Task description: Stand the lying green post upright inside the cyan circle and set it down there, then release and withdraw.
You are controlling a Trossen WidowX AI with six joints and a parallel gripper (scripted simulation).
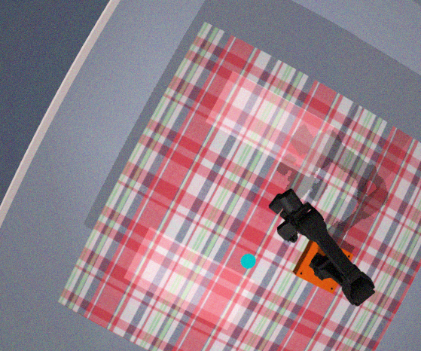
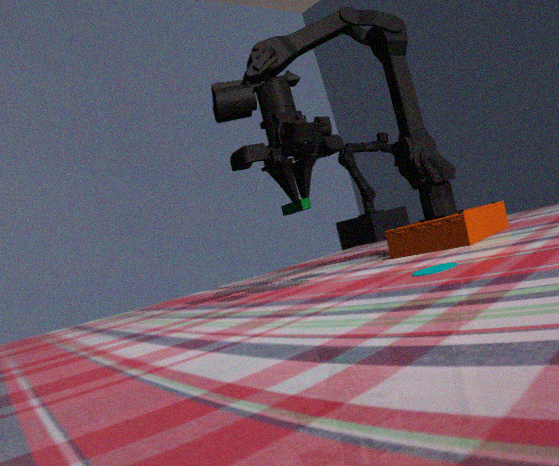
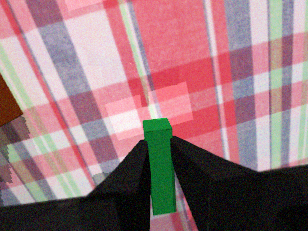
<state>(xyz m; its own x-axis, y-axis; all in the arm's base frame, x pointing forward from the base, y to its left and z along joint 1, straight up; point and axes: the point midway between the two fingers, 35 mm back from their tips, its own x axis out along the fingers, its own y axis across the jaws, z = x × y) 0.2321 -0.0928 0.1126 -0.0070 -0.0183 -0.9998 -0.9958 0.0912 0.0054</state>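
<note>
Right now the cyan circle is 240 mm to the left of my gripper tip and 130 mm below it. Also, from my gripper tip: green post 20 mm to the right.
</note>
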